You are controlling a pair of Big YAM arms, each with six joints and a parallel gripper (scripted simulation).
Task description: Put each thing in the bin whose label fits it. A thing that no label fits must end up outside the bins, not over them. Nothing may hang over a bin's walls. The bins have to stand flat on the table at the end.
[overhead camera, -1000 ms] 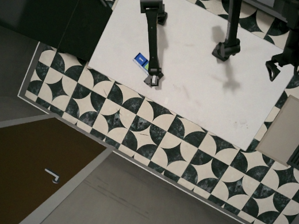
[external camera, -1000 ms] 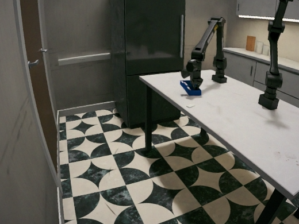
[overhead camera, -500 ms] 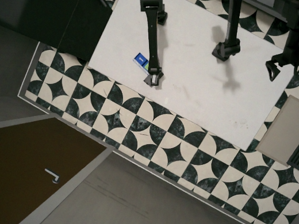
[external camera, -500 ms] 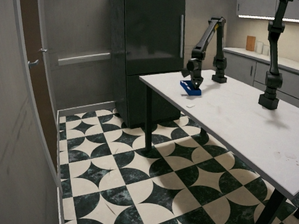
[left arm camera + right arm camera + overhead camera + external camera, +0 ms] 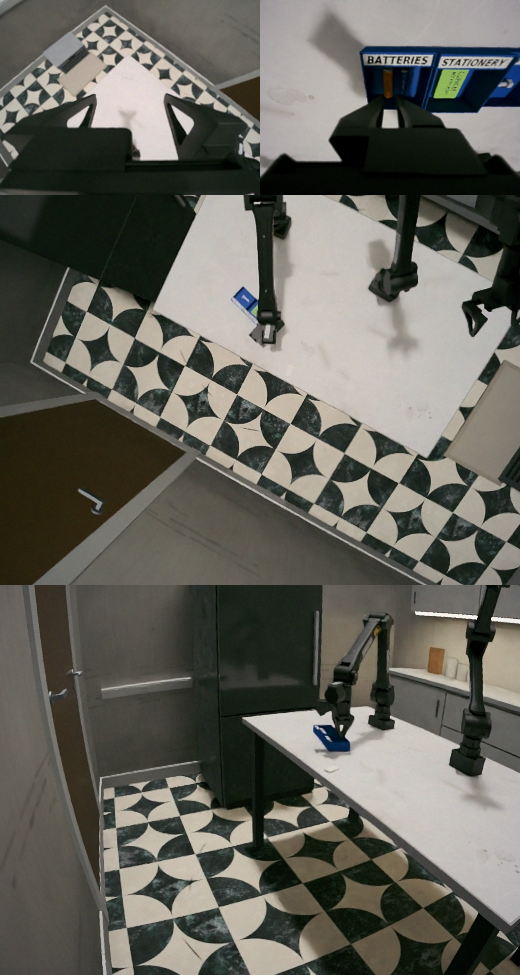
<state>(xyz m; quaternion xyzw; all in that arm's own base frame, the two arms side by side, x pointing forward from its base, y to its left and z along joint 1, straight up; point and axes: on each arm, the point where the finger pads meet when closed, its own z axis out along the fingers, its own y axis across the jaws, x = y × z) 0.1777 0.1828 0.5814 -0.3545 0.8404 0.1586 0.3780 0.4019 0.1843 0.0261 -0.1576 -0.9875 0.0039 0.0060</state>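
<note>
The orange cylinder lies 10 mm ahead of my right hand and 40 mm below it. From my right hand the other things lie so: white piece (140 mm ahead, 170 mm to the left, 50 mm below); tiny grey piece (40 mm behind, 180 mm to the right, 40 mm below); green piece (20 mm behind, 90 mm to the right, 40 mm below).
</note>
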